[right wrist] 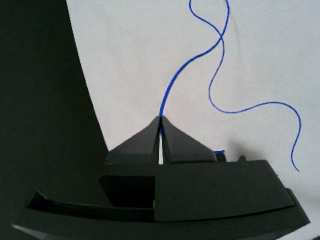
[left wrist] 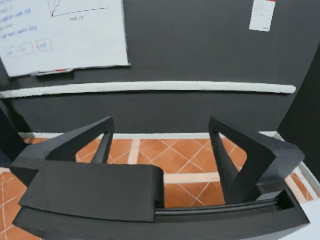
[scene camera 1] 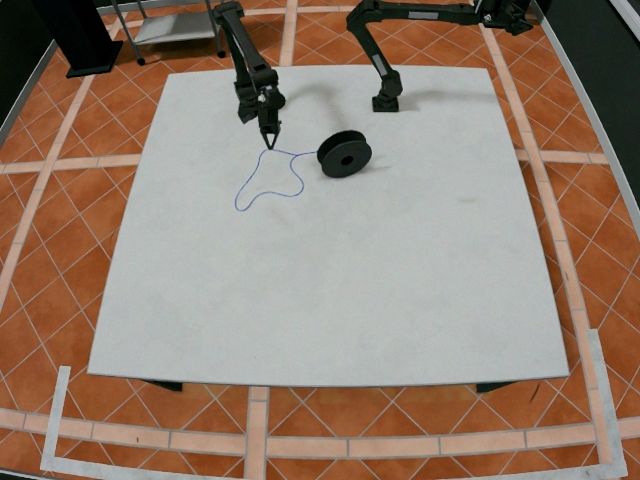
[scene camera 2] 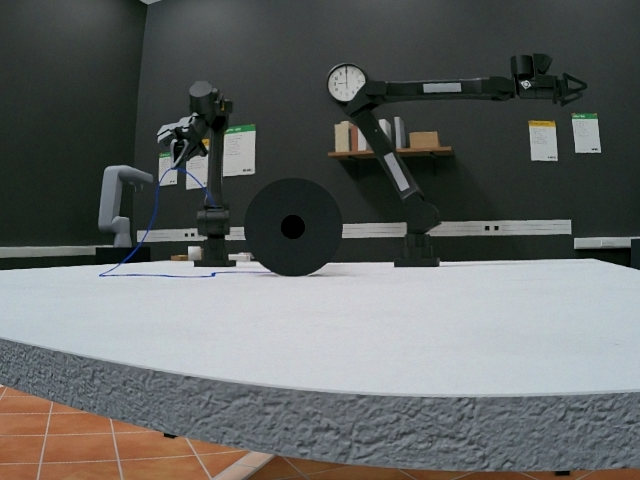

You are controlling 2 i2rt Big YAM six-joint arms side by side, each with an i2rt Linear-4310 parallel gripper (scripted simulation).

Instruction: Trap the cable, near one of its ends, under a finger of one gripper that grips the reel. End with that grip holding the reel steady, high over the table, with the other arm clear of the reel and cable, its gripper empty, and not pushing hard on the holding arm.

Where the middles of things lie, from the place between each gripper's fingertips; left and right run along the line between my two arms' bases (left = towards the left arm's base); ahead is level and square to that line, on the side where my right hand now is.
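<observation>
Black reel [scene camera 2: 293, 227]: 8 cm behind my right hand [scene camera 2: 172, 169], 27 cm to the left of it, 15 cm below it. My left hand [scene camera 2: 584, 90]: 73 cm to the left of the black reel, 37 cm short of it, 39 cm above it.
</observation>
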